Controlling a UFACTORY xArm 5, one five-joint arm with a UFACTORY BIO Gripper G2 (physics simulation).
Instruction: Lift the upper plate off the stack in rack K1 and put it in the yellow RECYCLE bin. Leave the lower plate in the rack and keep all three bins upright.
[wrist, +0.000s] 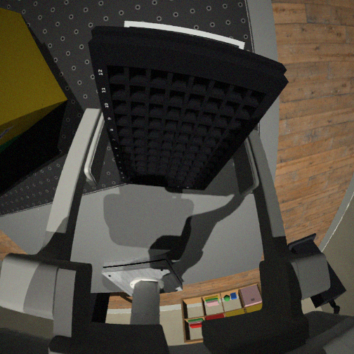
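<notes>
A black well plate (187, 112) with rows of square wells and small white row numbers is large in the middle of the wrist view, tilted in the picture. My gripper (172, 150) is shut on it, one finger at its left side and one at its right. A thin white strip (185, 31) shows behind the plate's far edge; I cannot tell what it belongs to. A yellow bin (30, 70) stands at the left, cut off by the view's edge, apart from the plate. Rack K1 and the lower plate cannot be made out.
A dark perforated deck (200, 12) lies beyond and left of the plate. A grey surface (220, 225) with shadows lies on the near side. A metal mounting plate (120, 275), wooden shelving (185, 325) with coloured items, a black object (325, 280) and wooden floor (315, 125) also show.
</notes>
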